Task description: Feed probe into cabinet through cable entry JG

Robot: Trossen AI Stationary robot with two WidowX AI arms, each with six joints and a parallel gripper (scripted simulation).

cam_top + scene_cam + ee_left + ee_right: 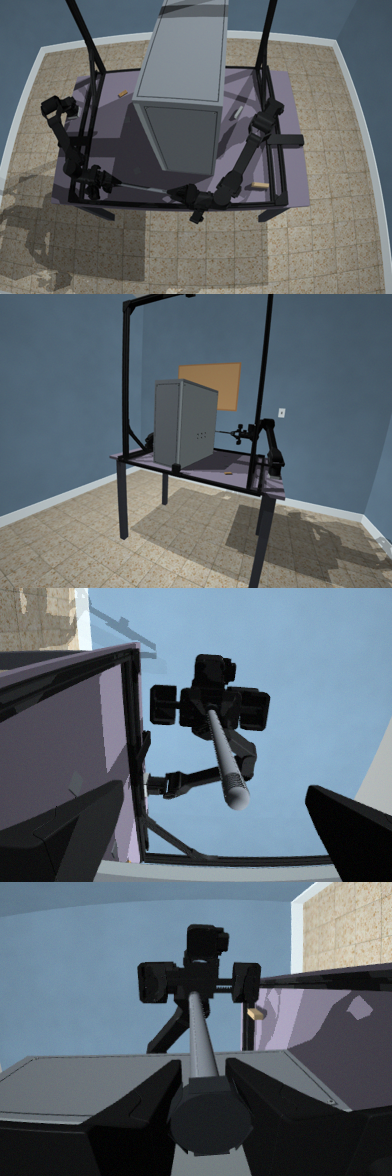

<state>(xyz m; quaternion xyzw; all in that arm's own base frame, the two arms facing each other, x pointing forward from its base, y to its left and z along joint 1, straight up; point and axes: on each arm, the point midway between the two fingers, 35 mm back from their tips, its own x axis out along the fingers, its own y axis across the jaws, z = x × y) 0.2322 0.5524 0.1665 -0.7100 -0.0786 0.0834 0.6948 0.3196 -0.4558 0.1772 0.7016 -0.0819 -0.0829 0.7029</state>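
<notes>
Right now the probe is 140 mm to the right of my left hand, 20 mm behind it and 10 mm above it. Round my left hand: wooden block 330 mm to the left, 170 mm below, 90 mm behind; white block 450 mm behind, 240 mm to the left, 170 mm below; JG mark 320 mm behind, 70 mm to the right, 10 mm below.
The probe is 10 mm ahead of my right hand and 100 mm to the left of it. Round my right hand: wooden block: 60 mm behind, 570 mm to the left, 180 mm below; then white block: 420 mm behind, 490 mm to the left, 180 mm below; then JG mark: 280 mm behind, 170 mm to the left, 20 mm below.
</notes>
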